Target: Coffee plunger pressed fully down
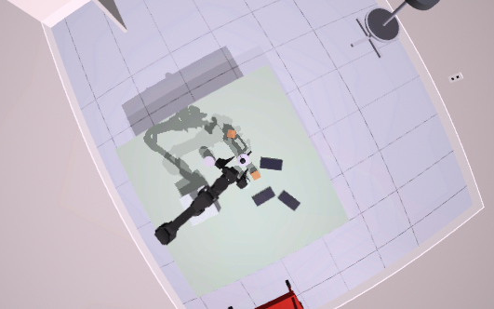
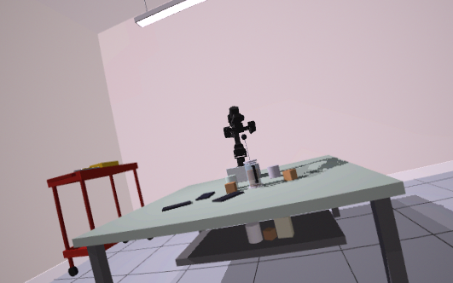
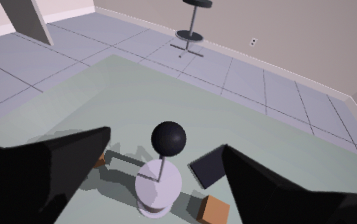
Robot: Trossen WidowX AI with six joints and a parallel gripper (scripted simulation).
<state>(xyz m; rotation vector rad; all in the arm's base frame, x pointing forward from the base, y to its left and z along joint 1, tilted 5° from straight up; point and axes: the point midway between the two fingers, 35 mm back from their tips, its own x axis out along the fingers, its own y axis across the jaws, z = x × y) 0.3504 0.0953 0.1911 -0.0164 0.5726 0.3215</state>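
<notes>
My gripper tip is now 30 mm short of the coffee press, 10 mm to the right of it and 150 mm above it.
</notes>
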